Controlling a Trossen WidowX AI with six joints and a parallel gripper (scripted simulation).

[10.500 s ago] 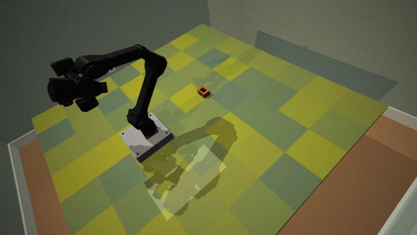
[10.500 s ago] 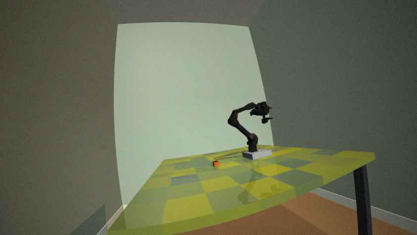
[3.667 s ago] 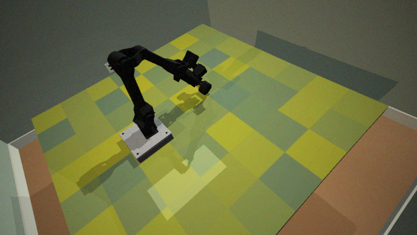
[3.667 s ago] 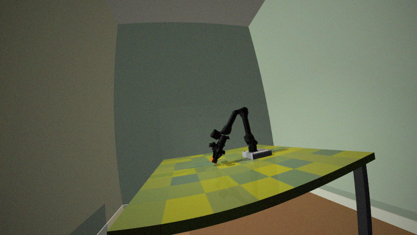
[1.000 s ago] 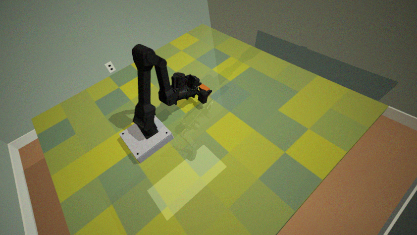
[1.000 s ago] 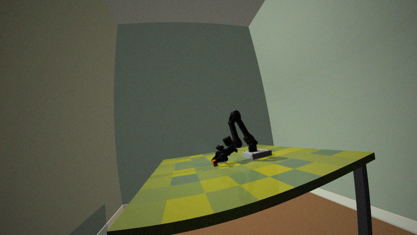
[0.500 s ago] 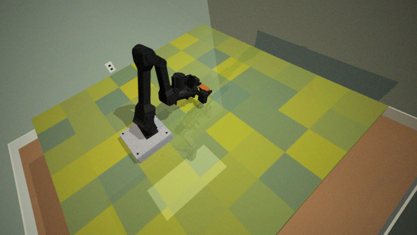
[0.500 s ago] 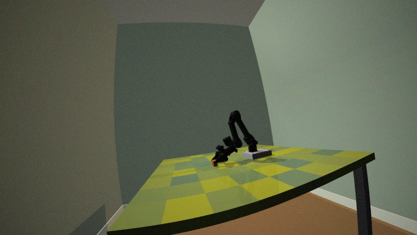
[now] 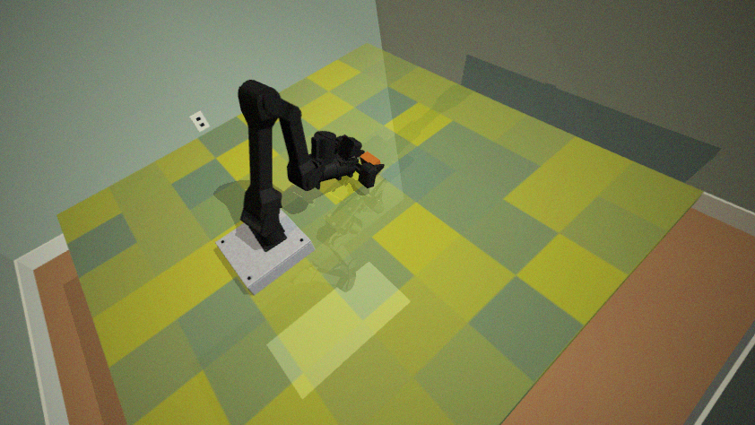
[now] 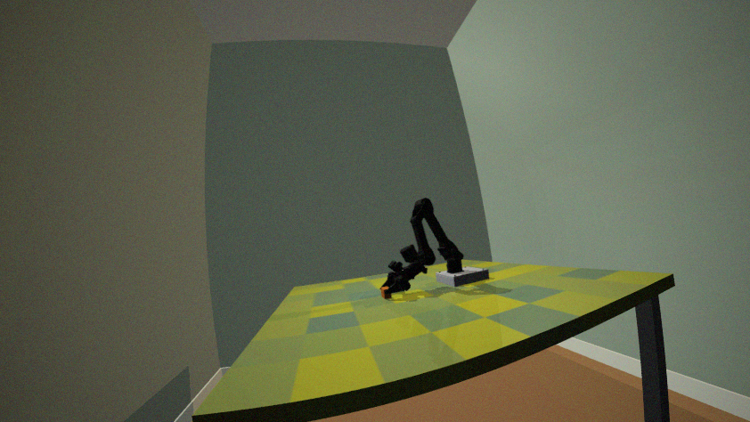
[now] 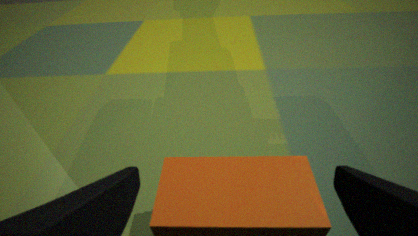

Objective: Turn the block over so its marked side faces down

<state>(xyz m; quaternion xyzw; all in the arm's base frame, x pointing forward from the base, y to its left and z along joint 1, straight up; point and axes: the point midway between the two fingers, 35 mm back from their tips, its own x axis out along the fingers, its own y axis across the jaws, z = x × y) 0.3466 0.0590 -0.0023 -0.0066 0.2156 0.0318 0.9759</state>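
The orange block lies 20 mm behind my gripper tip and 10 mm below it.
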